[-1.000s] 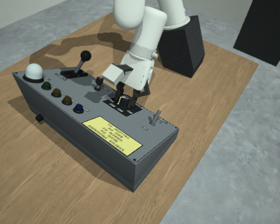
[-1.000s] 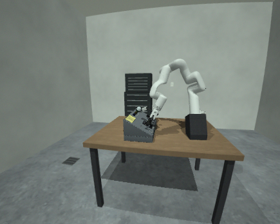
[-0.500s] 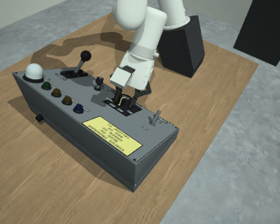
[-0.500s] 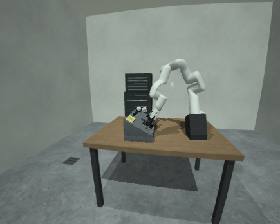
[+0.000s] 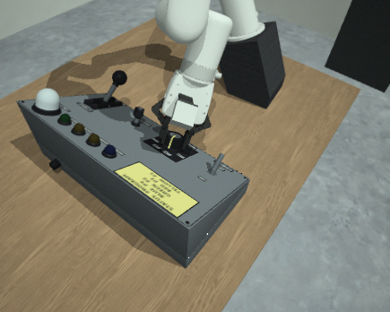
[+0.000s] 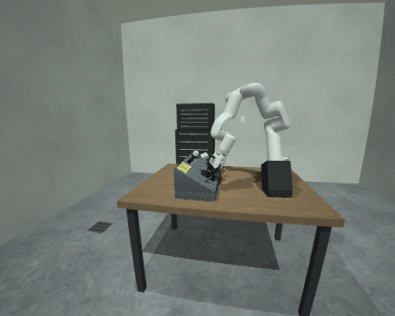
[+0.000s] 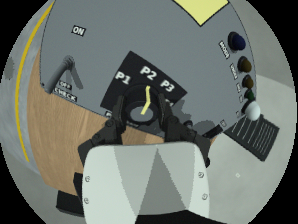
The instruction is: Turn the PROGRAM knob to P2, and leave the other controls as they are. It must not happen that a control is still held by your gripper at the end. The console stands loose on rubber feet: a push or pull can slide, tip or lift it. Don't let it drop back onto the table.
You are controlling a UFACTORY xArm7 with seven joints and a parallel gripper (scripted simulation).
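Now: the grey console 70 mm to the right of my hand, 30 mm below it and 30 mm ahead of it. Also, from my hand: metal toggle switch 120 mm to the left, 20 mm ahead, 10 mm below; small slider knob 120 mm to the right, 20 mm behind; ball-topped lever 230 mm to the right, 60 mm behind.
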